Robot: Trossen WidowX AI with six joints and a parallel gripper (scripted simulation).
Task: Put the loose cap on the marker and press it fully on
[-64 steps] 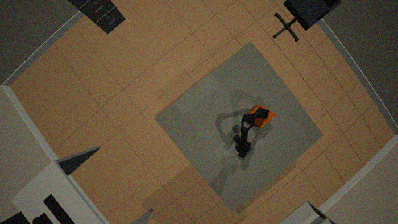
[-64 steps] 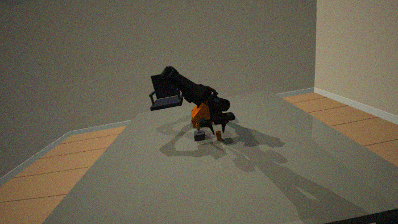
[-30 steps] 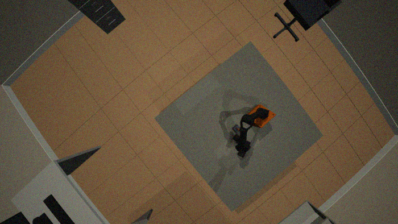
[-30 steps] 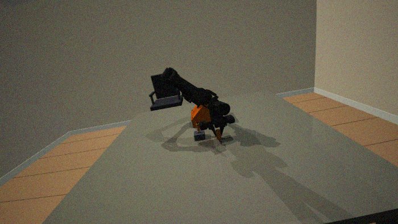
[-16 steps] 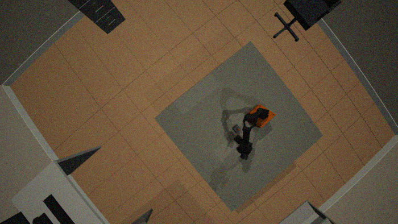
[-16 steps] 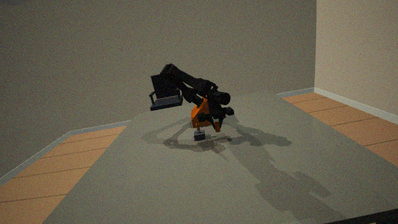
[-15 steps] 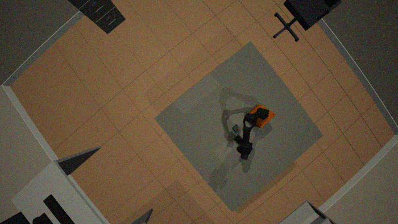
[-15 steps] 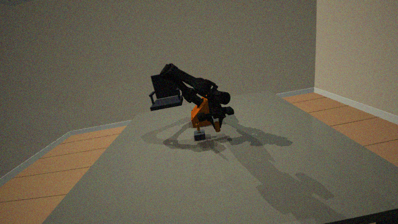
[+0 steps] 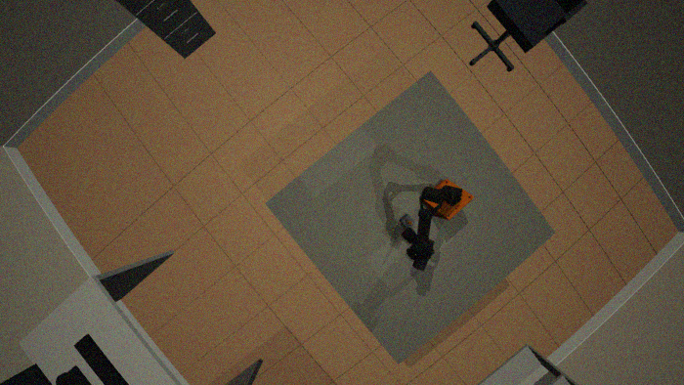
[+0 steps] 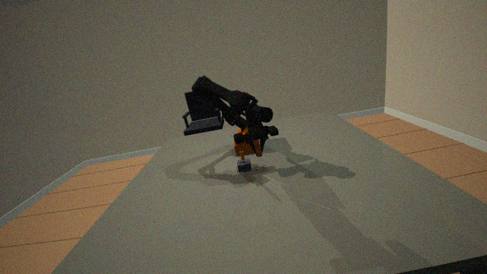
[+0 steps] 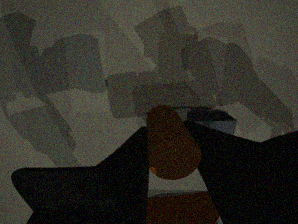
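The thin orange marker lies 8 cm to the right of my gripper tip, 5 cm behind it and 2 cm below it. The rest, counted from my gripper tip: dark holder block: 8 cm to the right, 8 cm below, 5 cm behind; orange cap: 1 cm above.
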